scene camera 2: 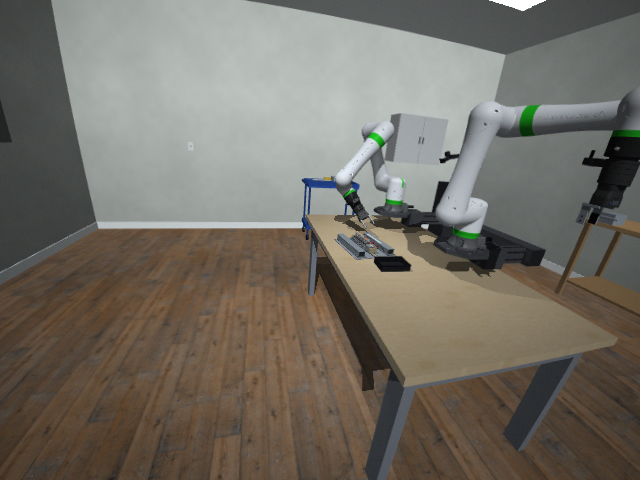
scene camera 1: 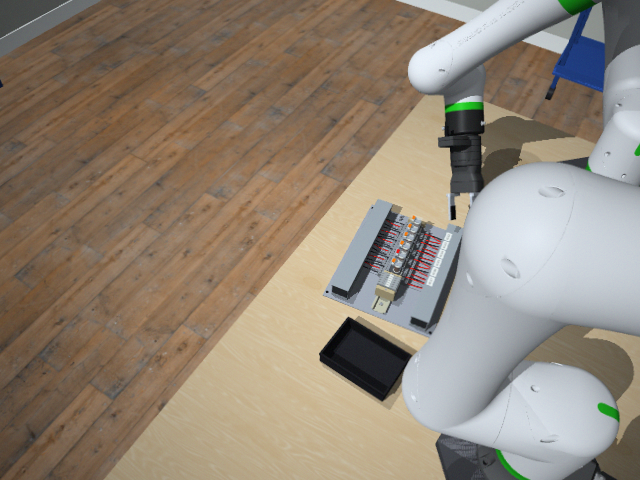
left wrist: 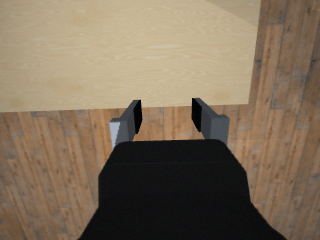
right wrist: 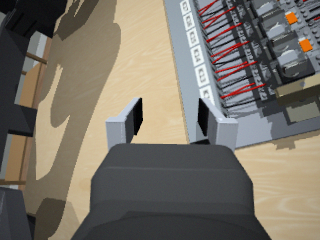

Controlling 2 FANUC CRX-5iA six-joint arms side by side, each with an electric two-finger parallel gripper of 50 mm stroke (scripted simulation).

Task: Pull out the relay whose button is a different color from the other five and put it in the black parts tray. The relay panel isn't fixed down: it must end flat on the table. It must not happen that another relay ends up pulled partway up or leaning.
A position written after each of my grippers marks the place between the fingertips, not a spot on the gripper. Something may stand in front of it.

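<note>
Scene camera 1 gives my right gripper (scene camera 1: 462,220), a relay panel (scene camera 1: 374,288) and a black parts tray (scene camera 1: 366,354). My left gripper (scene camera 2: 585,223) is visible, and the relay panel also appears in scene camera 2 (scene camera 2: 353,246). The relay panel appears again in the right wrist view (right wrist: 280,113), as does my right gripper (right wrist: 170,109). My left gripper can be seen in the left wrist view (left wrist: 166,109); the relay panel is out of frame in the left wrist view, and the black parts tray is out of frame in the left wrist view too.
</note>
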